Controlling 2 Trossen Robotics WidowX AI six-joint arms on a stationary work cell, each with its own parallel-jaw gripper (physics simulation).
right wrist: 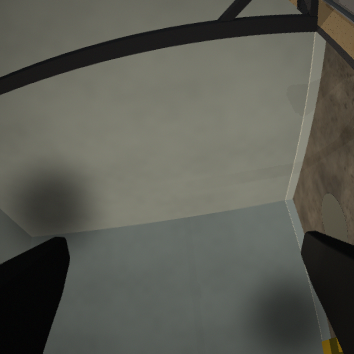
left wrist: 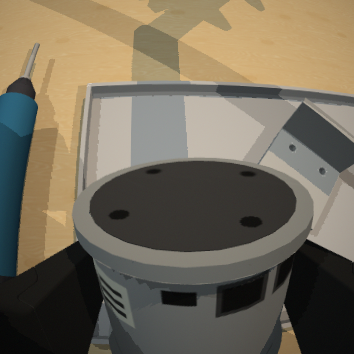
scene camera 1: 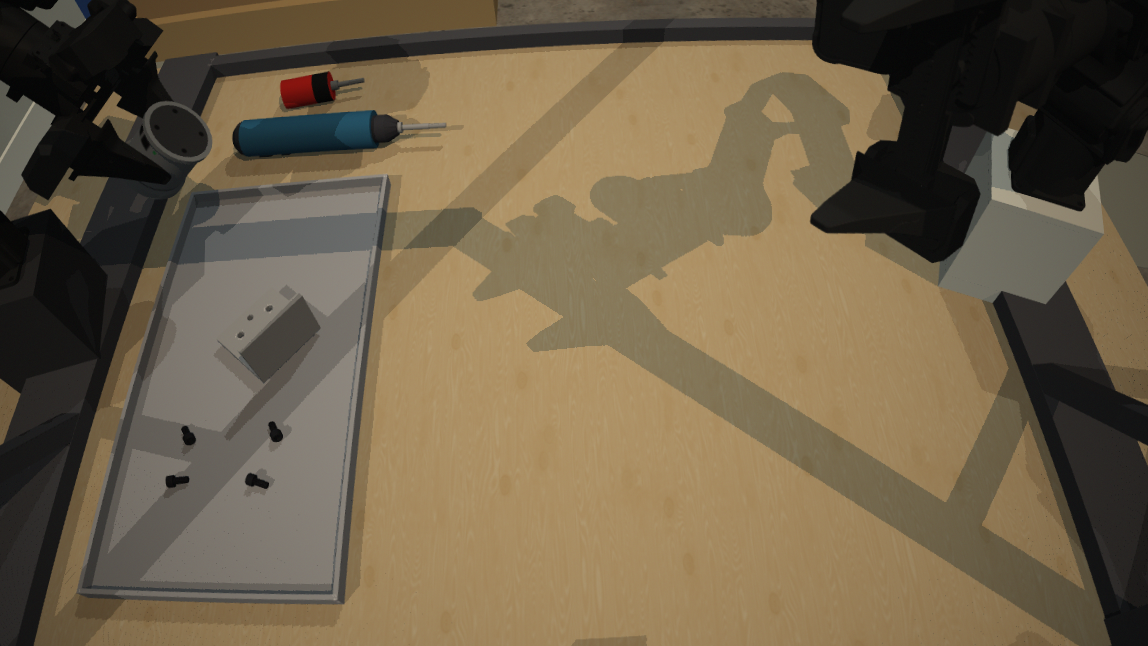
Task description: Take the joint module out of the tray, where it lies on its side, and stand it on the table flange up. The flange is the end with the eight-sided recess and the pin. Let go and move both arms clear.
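Places are measured from the left arm's base along level axes (x ahead, y left, z up), in millimetres.
Where they show: left gripper, fingertip midpoint: [left wrist: 191, 241] [scene camera 1: 181, 157]; right gripper, fingertip midpoint: [right wrist: 188, 248] [scene camera 1: 833, 134]; right arm's base at its link origin: [scene camera 1: 1046, 175].
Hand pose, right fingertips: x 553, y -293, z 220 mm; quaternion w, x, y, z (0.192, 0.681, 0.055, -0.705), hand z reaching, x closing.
Each offset is from my right fingertips to the centre of the thing.
The joint module {354 mm left, 384 mm back, 204 mm down} [scene camera 1: 174, 146] [left wrist: 195, 265] is a grey cylinder, held in the air near the back left corner of the tray {204 mm left, 359 mm back, 333 mm down} [scene camera 1: 240, 546] [left wrist: 112, 130]. Its round dark end face with four small holes points mostly upward, somewhat tilted in scene camera 1. No eight-sided recess or pin shows on that face; the opposite end is hidden. My left gripper [scene camera 1: 156, 164] [left wrist: 191, 241] is shut on the module's sides, with black fingers left and right of it in the left wrist view. My right gripper [right wrist: 188, 248] is open and empty, high at the back right, away from the tray.
In the tray lie a grey bracket with holes {225 mm left, 337 mm back, 309 mm down} [scene camera 1: 279, 341] [left wrist: 310, 150] and several black screws {128 mm left, 338 mm back, 333 mm down} [scene camera 1: 275, 432]. Behind the tray lie a teal driver {462 mm left, 247 mm back, 322 mm down} [scene camera 1: 309, 134] [left wrist: 15, 140] and a smaller red one {553 mm left, 258 mm back, 324 mm down} [scene camera 1: 298, 89]. A pale block {109 mm left, 340 mm ahead, 280 mm down} [scene camera 1: 1019, 249] is below the right arm.
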